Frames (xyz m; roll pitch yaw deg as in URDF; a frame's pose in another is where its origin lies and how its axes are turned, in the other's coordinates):
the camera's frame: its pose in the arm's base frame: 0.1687 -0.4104 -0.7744 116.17 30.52 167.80
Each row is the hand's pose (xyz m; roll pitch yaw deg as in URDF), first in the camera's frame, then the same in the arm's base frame.
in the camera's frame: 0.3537 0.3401 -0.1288 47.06 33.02 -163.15
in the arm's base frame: -0.3016 -0.2735 -0.6421 -54.15 -25.26 -53.45
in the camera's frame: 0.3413 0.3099 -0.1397 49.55 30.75 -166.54
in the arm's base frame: -0.2849 -0.3008 -0.6551 -51.25 -27.65 -50.34
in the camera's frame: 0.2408 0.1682 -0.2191 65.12 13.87 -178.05
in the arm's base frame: -0.1828 -0.4597 -0.6834 -42.67 -33.94 -28.27
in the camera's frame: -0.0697 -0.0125 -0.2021 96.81 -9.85 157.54
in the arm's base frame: 0.1492 -0.5974 -0.6719 -37.33 -43.51 13.94
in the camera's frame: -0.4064 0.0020 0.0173 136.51 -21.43 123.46
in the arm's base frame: 0.5173 -0.4690 -0.5730 -43.27 -46.24 63.57
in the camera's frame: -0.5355 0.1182 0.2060 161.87 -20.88 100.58
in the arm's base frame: 0.6621 -0.2746 -0.4893 -46.59 -41.44 92.56
